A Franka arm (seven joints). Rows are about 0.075 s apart.
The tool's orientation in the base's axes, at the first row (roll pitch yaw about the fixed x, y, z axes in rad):
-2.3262, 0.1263, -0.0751
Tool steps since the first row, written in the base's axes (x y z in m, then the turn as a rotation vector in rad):
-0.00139, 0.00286, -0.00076, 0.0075, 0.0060, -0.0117
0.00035, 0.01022, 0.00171, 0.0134, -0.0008, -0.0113
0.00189, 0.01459, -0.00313, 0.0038, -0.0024, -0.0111
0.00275, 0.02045, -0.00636, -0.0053, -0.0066, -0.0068
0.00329, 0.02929, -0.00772, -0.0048, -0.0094, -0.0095
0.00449, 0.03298, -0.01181, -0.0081, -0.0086, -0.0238
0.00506, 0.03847, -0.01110, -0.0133, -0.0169, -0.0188
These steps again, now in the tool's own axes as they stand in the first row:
-0.00149, -0.00119, 0.00266, 0.0084, 0.0033, 0.0121
-0.00063, -0.00820, 0.00631, 0.0147, 0.0068, 0.0067
0.00118, -0.00788, 0.01276, 0.0053, 0.0091, 0.0057
0.00200, -0.00964, 0.01922, -0.0039, 0.0101, 0.0000
0.00205, -0.01472, 0.02660, -0.0029, 0.0139, -0.0003
0.00347, -0.01443, 0.03205, -0.0044, 0.0242, 0.0101
0.00354, -0.01874, 0.03557, -0.0095, 0.0269, 0.0008

